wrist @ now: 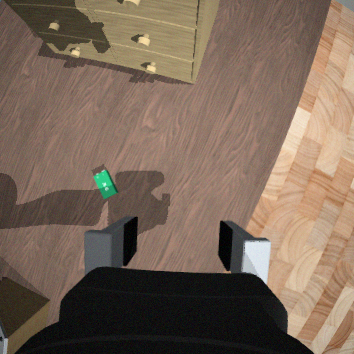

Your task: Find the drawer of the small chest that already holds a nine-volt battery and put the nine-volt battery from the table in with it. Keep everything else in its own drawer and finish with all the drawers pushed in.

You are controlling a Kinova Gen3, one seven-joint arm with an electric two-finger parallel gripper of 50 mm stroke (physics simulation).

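Observation:
A green nine-volt battery (105, 184) lies on the dark wood table (225, 125), left of the middle of the view. The small chest (165, 27) stands at the top left, cut off by the upper edge. Its drawer fronts with round light knobs that show look flush. The insides of the drawers do not show, and the upper part of the chest is out of view. My gripper (177, 236) is open and empty. It hangs above the table, to the right of the battery and below it in the view.
A brown wooden box-like thing (20, 305) shows in part at the lower left edge. The table's edge runs down the right side, with a light wood-block floor (315, 200) beyond it. Shadows of the arm fall on the table around the battery and across the chest's front.

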